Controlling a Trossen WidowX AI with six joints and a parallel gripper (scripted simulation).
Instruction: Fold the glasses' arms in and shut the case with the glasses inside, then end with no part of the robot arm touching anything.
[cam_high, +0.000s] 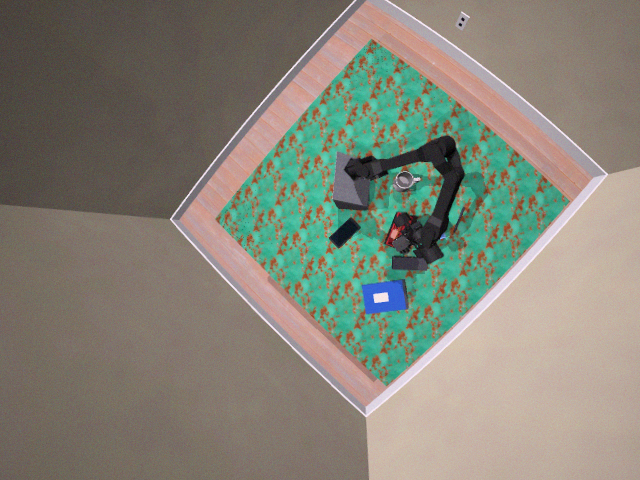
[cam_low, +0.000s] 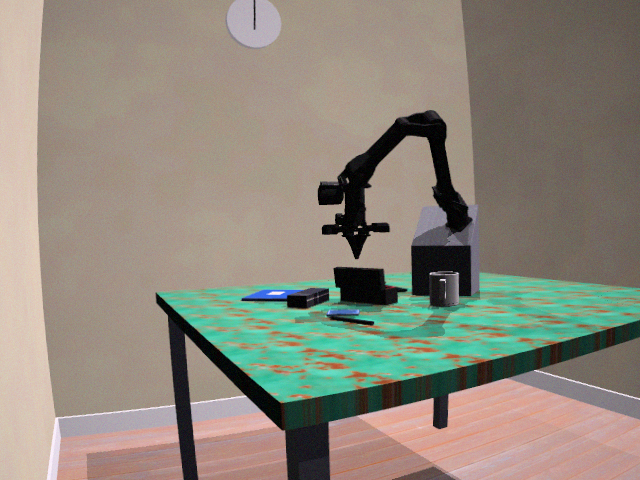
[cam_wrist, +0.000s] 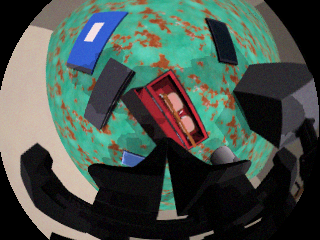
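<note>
Now: the glasses case lid 90 mm below my hand, 20 mm to the left of it and 10 mm ahead of it. From my hand the other things lie so: black glasses case 110 mm below, 10 mm to the left, 10 mm behind; then black box 140 mm below, 120 mm ahead, 80 mm to the right; then glasses 140 mm below, 30 mm behind, 10 mm to the left.
</note>
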